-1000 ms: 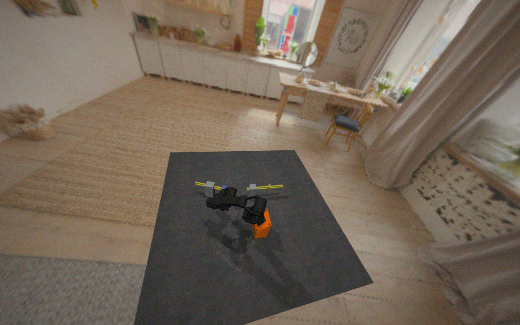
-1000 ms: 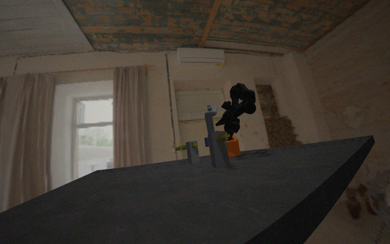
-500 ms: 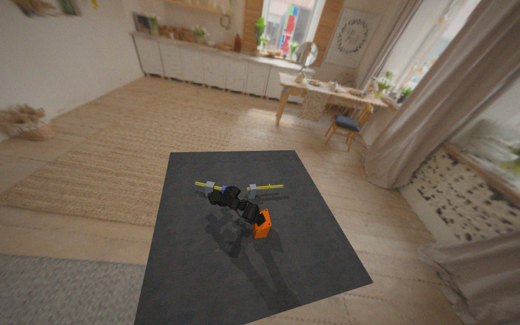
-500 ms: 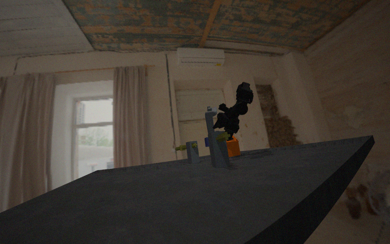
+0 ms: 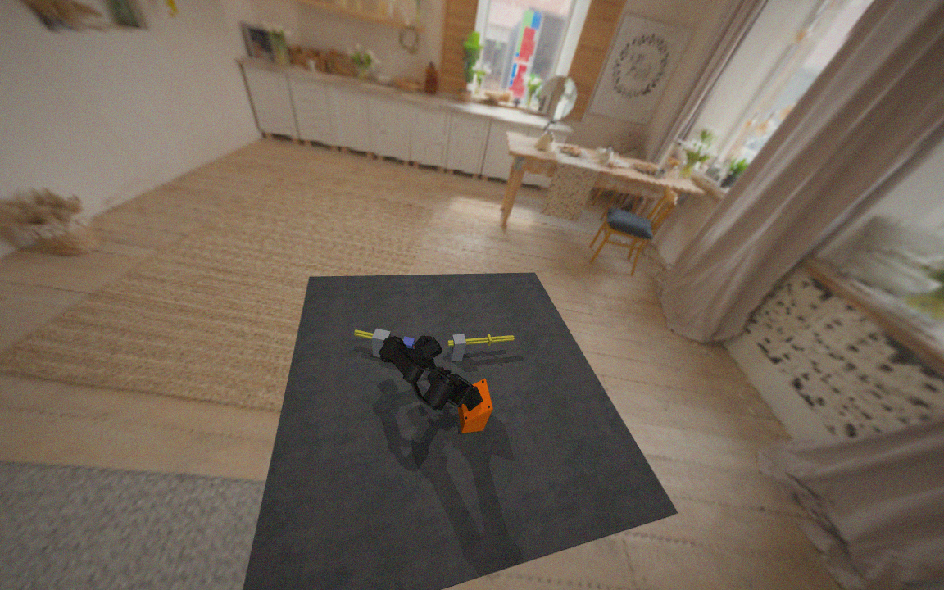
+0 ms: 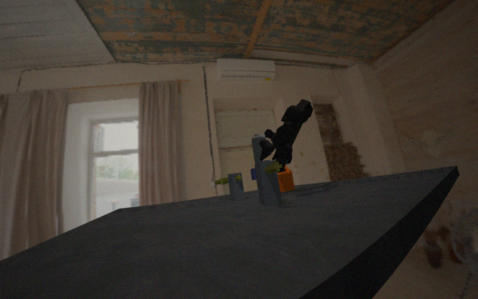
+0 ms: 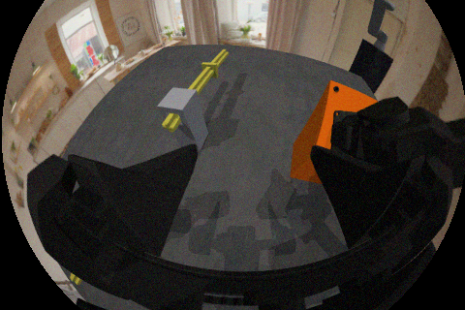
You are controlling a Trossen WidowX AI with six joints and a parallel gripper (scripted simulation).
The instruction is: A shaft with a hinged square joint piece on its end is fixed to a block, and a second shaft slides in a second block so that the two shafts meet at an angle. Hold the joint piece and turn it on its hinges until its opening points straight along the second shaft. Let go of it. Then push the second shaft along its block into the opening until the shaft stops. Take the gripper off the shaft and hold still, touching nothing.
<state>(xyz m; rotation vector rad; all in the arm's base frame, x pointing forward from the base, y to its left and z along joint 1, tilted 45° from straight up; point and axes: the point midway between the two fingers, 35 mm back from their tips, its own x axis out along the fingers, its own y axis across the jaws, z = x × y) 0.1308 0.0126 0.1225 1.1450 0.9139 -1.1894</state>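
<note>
Now: the red square joint piece 11 cm ahead of my gripper tip, 7 cm to the left of it and 6 cm below it.
</note>
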